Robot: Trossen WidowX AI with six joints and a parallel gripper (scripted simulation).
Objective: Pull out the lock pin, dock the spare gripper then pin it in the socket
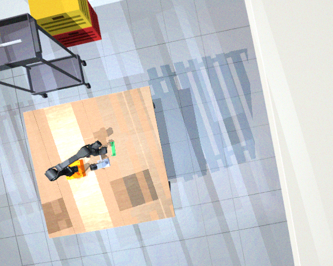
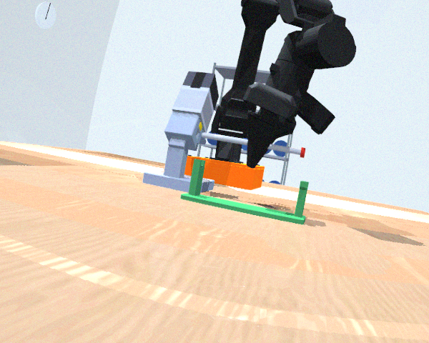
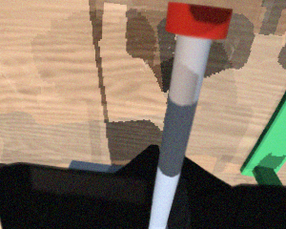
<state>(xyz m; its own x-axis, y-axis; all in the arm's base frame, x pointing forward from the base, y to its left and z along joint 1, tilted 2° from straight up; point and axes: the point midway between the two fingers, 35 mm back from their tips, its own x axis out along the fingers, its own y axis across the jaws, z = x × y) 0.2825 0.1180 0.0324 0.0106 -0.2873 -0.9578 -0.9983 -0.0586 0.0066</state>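
My gripper tip is now 10 cm to the left of the mount. The rest, counted from my gripper tip: green cradle 10 cm ahead, 2 cm to the left, 2 cm below; spare gripper 2 cm behind, 10 cm to the right, 7 cm above.
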